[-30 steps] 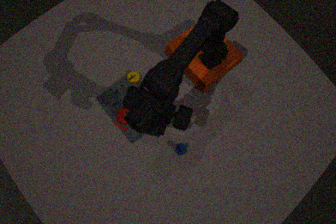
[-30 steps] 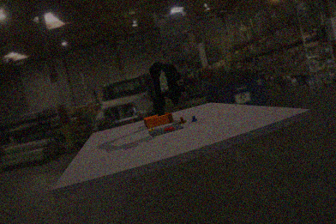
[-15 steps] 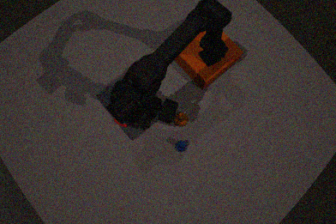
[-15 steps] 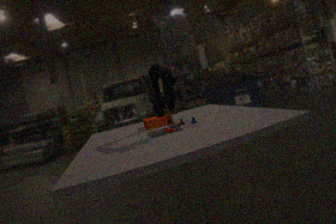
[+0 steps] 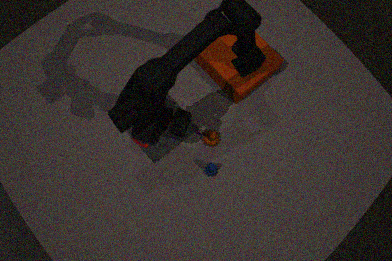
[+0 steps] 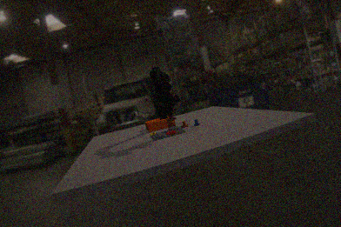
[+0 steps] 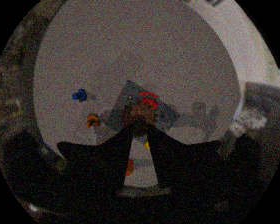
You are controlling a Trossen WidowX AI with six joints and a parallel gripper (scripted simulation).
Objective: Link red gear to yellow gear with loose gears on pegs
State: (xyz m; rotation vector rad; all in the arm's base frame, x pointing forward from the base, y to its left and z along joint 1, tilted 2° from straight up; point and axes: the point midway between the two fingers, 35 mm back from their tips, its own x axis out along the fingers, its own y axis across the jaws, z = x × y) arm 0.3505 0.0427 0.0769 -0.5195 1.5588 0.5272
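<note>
The blue gear lies 170 mm to the left of my gripper tip, 100 mm below it and 90 mm behind it. From my gripper tip the other things lie so: brown gear: 10 mm below; then orange gear: 140 mm behind, 100 mm below, 90 mm to the left; then red gear: 100 mm below, 20 mm to the right, 10 mm ahead.
</note>
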